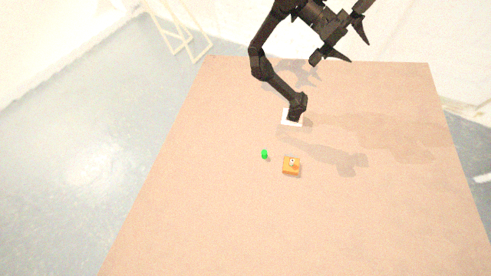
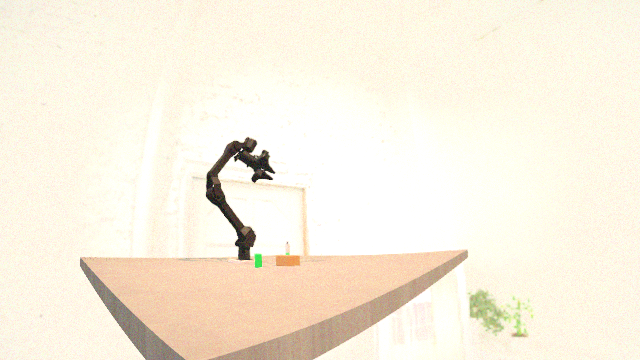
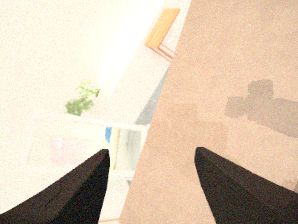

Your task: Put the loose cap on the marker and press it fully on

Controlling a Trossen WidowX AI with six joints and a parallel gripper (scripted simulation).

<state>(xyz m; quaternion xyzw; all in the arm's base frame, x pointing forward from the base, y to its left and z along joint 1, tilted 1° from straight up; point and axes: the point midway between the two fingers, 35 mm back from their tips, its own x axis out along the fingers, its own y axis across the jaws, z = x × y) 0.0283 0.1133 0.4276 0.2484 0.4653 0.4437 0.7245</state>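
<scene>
The green cap lies 40 cm below my gripper tip, 22 cm to the right of it and 22 cm ahead of it. The rest, counted from my gripper tip: holder block (40 cm below, 23 cm ahead, 9 cm to the right).
</scene>
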